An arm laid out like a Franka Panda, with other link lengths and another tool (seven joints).
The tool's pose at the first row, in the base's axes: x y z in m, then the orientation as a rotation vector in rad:
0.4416, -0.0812, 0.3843, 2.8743, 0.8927, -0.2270
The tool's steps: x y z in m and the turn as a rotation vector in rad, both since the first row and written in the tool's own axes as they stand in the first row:
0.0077, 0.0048, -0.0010, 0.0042, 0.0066, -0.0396
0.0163, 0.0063, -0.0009, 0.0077, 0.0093, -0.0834
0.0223, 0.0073, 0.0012, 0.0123, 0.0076, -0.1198
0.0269, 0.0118, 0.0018, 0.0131, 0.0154, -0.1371
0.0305, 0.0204, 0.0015, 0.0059, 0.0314, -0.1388
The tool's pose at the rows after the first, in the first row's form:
0.4507, -0.0807, 0.3843, 2.8649, 0.9521, -0.2236
0.4586, -0.0772, 0.3827, 2.8504, 1.0168, -0.2258
0.4638, -0.0751, 0.3797, 2.8374, 1.0699, -0.2339
0.4700, -0.0763, 0.3786, 2.8328, 1.0965, -0.2248
0.4779, -0.0813, 0.3789, 2.8311, 1.1005, -0.1984

